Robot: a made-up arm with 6 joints.
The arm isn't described. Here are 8 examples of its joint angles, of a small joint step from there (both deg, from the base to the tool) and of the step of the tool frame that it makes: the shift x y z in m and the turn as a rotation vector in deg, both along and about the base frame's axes.
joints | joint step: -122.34 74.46 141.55 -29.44 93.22 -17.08 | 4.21 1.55 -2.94 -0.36 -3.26 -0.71
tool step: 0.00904 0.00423 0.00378 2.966 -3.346 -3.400
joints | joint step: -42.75 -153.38 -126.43 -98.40 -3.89 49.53 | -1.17 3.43 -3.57 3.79 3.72 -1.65
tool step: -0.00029 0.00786 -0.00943 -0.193 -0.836 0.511
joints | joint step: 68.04 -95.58 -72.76 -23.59 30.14 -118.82 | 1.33 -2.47 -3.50 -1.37 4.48 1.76
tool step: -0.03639 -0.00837 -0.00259 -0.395 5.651 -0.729
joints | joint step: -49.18 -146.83 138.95 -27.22 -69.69 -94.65 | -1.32 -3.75 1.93 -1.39 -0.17 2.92
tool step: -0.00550 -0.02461 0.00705 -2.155 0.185 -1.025
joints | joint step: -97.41 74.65 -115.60 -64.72 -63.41 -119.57 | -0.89 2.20 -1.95 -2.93 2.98 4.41
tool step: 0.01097 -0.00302 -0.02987 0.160 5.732 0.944
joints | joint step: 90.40 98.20 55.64 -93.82 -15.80 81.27 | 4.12 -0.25 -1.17 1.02 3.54 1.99
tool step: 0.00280 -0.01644 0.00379 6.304 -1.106 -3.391
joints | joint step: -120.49 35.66 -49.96 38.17 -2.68 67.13 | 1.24 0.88 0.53 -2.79 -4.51 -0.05
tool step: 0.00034 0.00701 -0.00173 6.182 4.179 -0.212
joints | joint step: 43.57 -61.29 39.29 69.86 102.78 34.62 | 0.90 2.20 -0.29 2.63 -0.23 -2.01
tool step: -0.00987 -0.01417 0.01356 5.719 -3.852 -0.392
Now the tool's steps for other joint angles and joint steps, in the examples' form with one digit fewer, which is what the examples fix.
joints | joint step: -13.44 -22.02 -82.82 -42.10 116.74 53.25 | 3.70 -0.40 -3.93 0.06 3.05 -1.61
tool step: -0.0157 0.0102 0.0026 2.10 0.66 -3.69
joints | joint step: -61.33 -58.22 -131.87 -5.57 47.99 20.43 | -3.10 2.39 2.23 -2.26 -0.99 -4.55
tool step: 0.0183 -0.0174 0.0065 -2.73 0.39 5.78
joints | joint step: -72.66 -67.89 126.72 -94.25 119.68 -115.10 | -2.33 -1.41 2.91 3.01 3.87 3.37
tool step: 0.0120 -0.0245 -0.0181 0.70 4.52 -6.73
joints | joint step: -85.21 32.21 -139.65 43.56 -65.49 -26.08 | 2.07 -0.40 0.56 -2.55 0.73 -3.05
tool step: -0.0047 -0.0148 0.0176 5.23 0.71 3.37
